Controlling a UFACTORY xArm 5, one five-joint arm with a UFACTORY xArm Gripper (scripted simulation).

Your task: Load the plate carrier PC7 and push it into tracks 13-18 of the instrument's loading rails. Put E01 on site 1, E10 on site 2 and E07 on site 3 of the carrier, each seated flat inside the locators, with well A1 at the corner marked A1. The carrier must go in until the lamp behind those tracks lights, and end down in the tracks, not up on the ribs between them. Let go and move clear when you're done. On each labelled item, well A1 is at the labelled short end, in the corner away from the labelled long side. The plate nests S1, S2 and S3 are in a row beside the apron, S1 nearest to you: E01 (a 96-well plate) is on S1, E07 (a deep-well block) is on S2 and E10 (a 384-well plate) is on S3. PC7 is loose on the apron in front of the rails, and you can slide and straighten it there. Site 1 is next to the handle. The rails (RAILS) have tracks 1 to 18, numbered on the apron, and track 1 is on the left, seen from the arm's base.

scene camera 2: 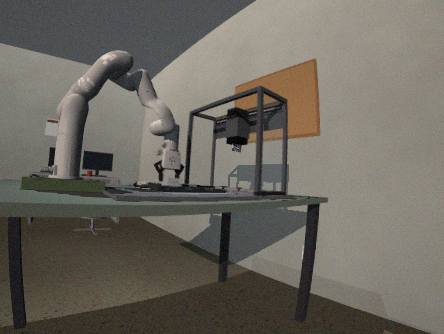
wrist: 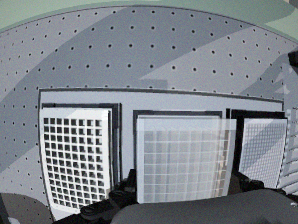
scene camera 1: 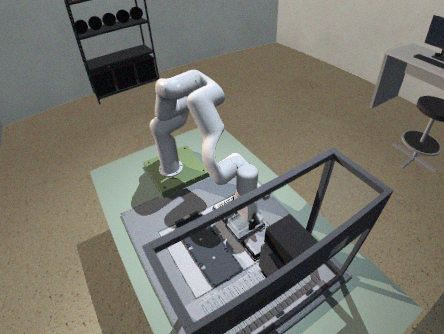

Scene:
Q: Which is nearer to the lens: the 96-well plate E01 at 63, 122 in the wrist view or the deep-well block E07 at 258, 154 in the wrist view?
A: The 96-well plate E01.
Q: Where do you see a carrier PC7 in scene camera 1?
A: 217, 263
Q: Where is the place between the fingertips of my gripper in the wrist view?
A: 181, 182

